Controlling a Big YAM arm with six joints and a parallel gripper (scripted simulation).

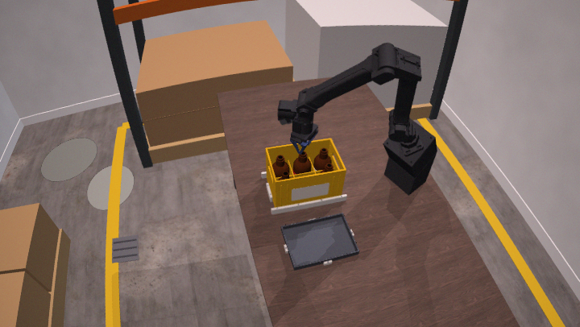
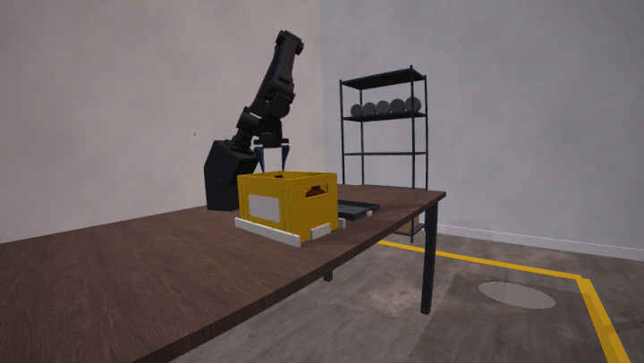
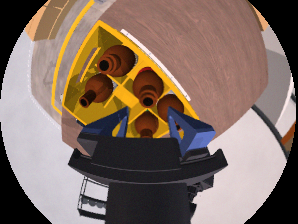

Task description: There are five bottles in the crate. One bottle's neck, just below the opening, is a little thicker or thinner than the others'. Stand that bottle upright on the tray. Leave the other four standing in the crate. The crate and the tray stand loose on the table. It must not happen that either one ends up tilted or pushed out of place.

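Now: the yellow crate 11 cm below my hand and 4 cm to the left of it. The rest, counted from my hand: glass bottle 11 cm below, 10 cm to the left, 8 cm ahead; then dark tray 32 cm to the left, 18 cm below, 3 cm behind.
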